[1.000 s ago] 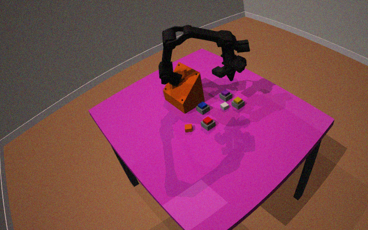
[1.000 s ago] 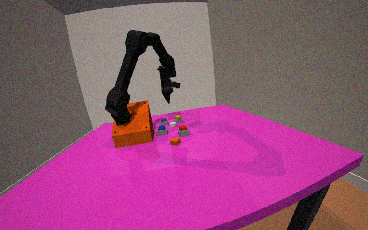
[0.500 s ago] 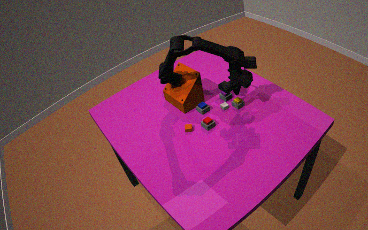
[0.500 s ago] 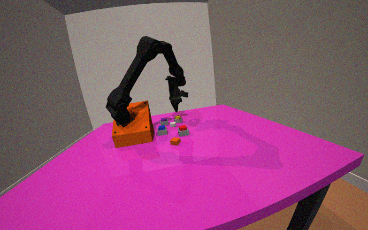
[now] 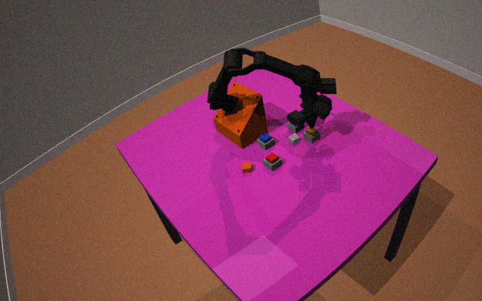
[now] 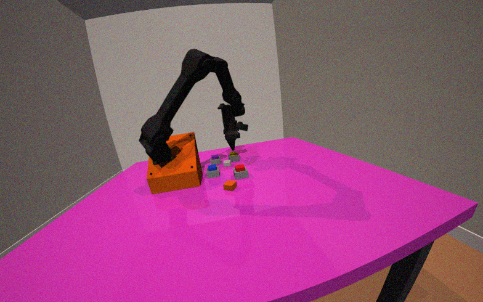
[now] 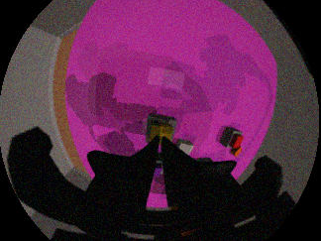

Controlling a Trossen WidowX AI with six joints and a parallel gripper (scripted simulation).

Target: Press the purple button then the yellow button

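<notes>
My gripper tip is 2 cm above the yellow button. The rest, counted from my gripper tip: small white block 5 cm behind, 5 cm to the right, 4 cm below; then purple button 9 cm behind, 1 cm to the left, 2 cm below; then blue button 12 cm behind, 13 cm to the right, 2 cm below.
</notes>
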